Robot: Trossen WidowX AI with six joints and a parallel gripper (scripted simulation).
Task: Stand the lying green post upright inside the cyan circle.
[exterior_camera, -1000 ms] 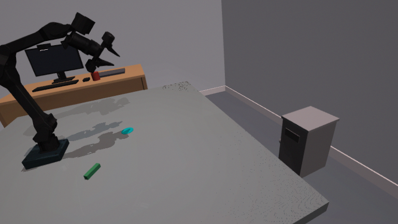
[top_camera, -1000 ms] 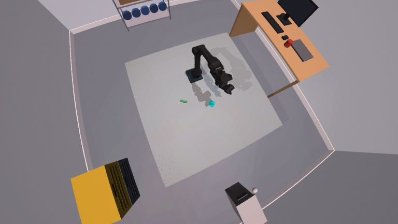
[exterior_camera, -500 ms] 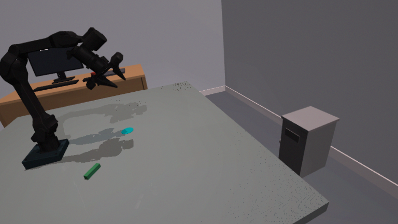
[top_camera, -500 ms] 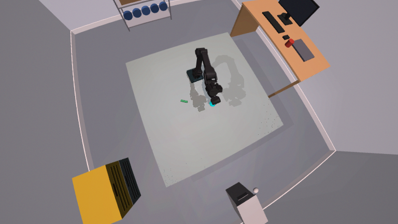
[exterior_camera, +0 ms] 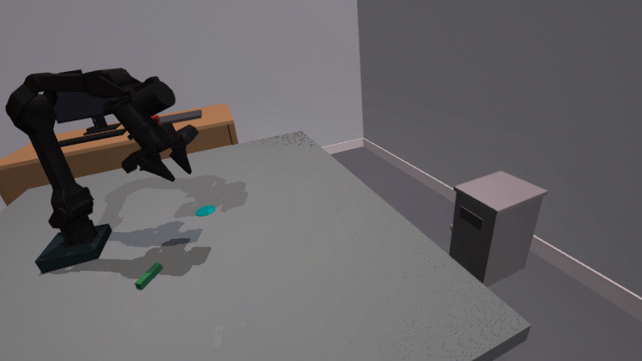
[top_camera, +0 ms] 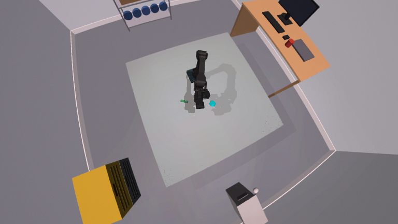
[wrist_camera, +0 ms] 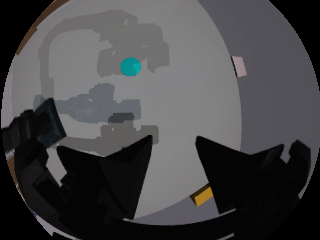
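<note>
My gripper tip is now 130 mm past the green post, 80 mm to the left of it and 180 mm above it. Also, from my gripper tip: cyan circle 30 mm ahead, 150 mm to the left, 190 mm below.
</note>
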